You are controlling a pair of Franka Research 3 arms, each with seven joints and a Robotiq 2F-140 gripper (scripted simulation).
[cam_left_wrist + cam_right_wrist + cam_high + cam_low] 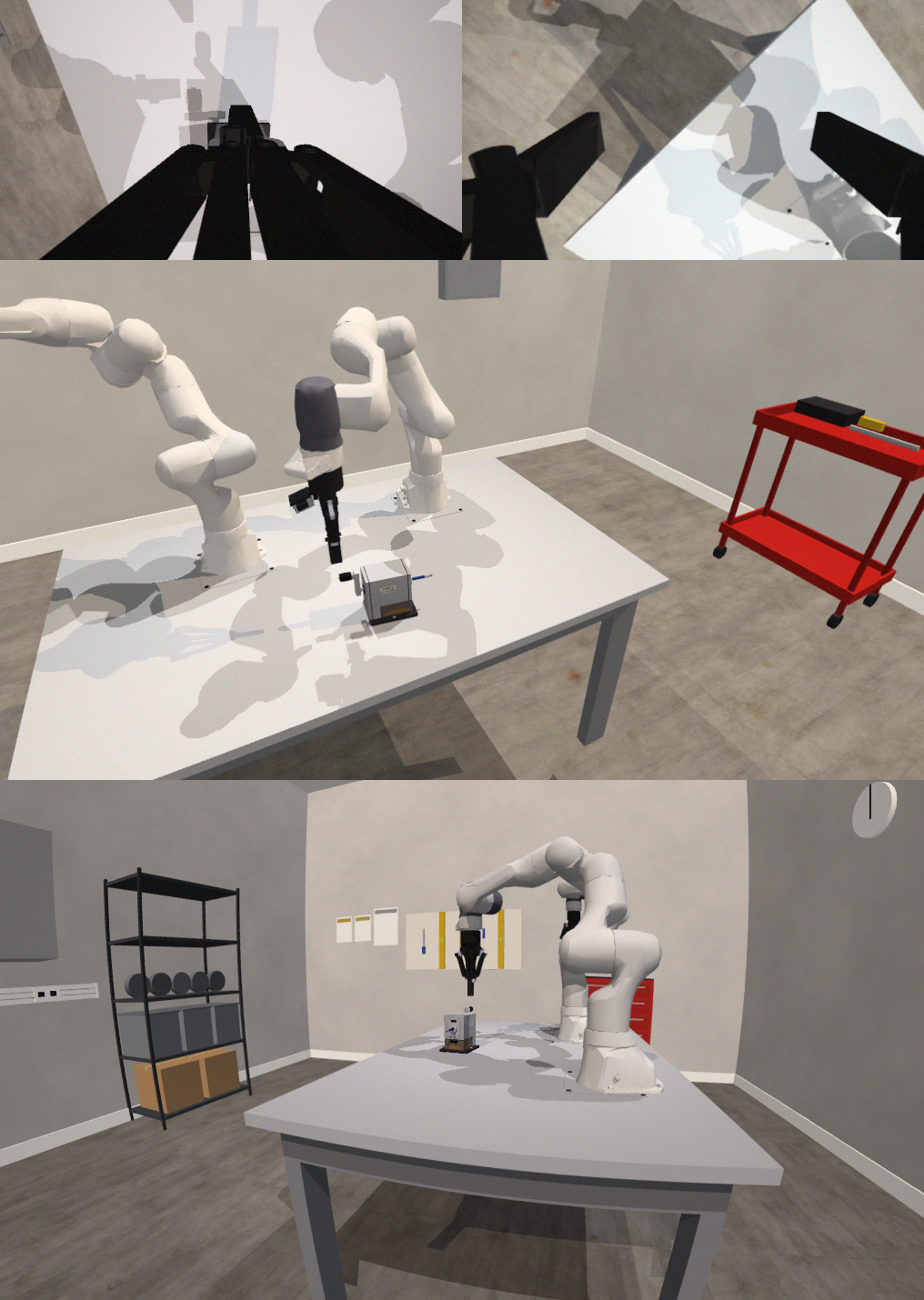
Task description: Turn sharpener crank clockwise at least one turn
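The black crank knob lies 8 cm below my left hand and 2 cm to the left of it.
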